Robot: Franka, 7 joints.
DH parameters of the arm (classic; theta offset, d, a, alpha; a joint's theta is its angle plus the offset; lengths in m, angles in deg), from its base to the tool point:
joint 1: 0 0.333 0 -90
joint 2: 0 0 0 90
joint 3: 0 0.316 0.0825 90
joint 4: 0 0 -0.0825 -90
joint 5: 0 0.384 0 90
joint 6: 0 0 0.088 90
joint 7: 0 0.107 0 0
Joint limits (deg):
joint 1: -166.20..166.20
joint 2: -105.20..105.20
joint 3: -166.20..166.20
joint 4: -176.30..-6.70
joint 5: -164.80..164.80
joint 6: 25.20..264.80
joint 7: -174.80..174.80
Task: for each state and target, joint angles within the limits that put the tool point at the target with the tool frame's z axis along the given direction. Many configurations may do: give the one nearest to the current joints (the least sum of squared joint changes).
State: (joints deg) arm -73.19 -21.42 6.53 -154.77 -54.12 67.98 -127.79
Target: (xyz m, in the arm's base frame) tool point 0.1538 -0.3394 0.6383 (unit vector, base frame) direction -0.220 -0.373 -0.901
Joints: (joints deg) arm -57.95 -36.60 -1.78 -126.67 -23.90 102.13 -127.79
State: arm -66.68 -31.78 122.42 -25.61 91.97 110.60 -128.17
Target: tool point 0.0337 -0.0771 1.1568 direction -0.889 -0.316 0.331
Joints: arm -55.86 13.77 142.68 -13.22 111.51 100.81 -128.17
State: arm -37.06 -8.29 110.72 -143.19 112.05 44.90 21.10
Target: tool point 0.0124 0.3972 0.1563 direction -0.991 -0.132 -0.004
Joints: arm -49.07 -47.44 121.60 -134.82 84.12 49.55 21.10
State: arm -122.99 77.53 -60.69 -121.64 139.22 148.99 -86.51
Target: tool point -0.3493 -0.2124 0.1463 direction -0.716 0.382 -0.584
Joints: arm -75.21 63.56 -52.28 -128.42 143.20 193.98 -86.51
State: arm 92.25 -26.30 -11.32 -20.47 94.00 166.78 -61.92
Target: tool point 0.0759 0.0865 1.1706 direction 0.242 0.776 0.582
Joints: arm 69.26 3.04 -43.40 -6.82 51.43 133.10 -61.92
